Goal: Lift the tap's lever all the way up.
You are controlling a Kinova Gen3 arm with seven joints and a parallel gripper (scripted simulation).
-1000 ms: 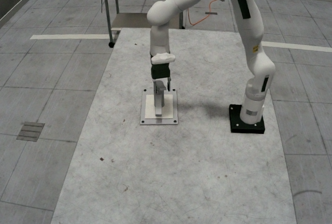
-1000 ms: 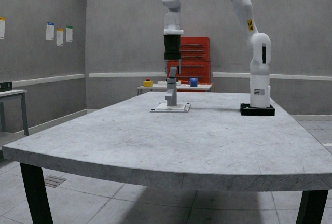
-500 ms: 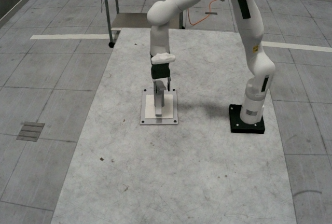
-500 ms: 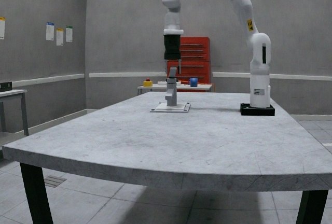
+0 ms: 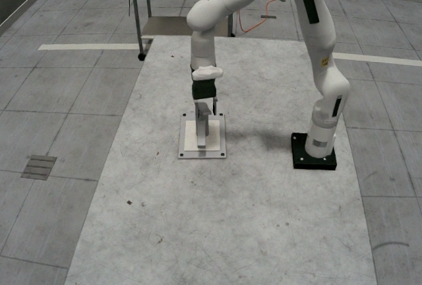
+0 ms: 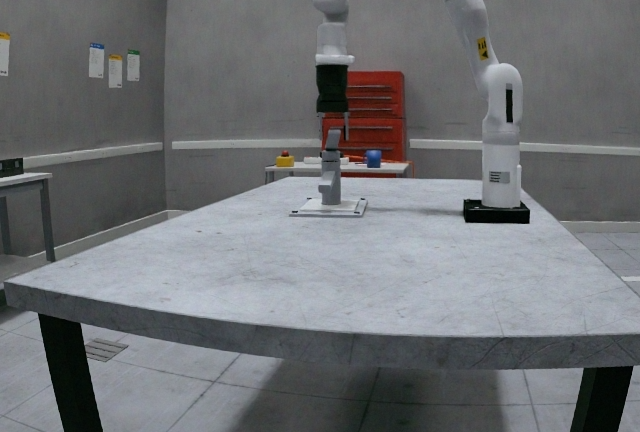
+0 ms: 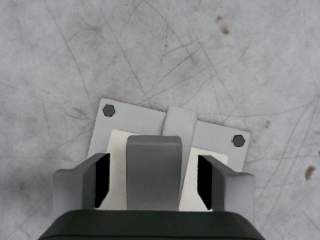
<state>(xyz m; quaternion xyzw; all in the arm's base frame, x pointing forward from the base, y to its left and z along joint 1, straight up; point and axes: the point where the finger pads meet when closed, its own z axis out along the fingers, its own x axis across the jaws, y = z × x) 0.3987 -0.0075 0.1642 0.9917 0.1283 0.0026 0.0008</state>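
My hand is 10 mm short of the tap lever, 30 mm to the left of it and 20 mm above it. Round my hand: tap (20 mm ahead, 50 mm to the right, 70 mm below).
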